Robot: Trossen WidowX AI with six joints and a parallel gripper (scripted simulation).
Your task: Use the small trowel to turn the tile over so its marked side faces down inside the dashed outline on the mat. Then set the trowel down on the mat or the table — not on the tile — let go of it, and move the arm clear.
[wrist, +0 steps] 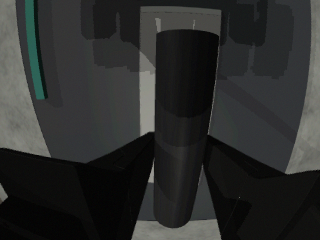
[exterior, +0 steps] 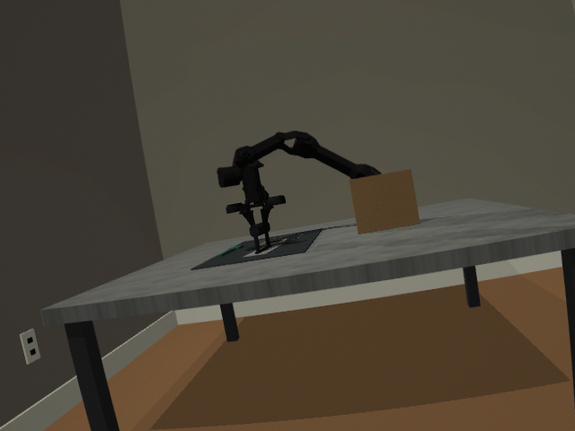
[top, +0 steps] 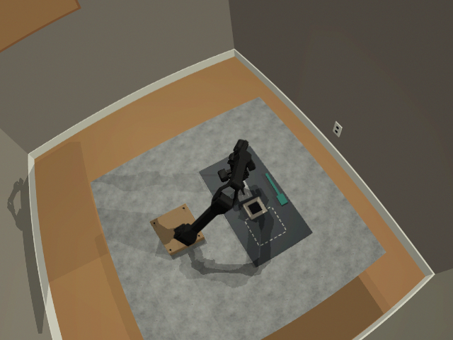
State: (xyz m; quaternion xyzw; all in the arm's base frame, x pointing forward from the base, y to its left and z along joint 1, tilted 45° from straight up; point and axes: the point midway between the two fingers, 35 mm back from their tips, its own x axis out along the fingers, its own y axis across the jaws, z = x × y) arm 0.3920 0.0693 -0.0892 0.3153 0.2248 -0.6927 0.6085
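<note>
Now: gripper tip 130 mm to the left of the dark mat, 80 mm above it and 10 mm short of it. Also, from my gripper tip: cream tile 170 mm to the right, 60 mm below, 10 mm behind; then small trowel 30 mm below, 20 mm to the right; then teal flat tool 160 mm to the right, 140 mm ahead, 60 mm below.
</note>
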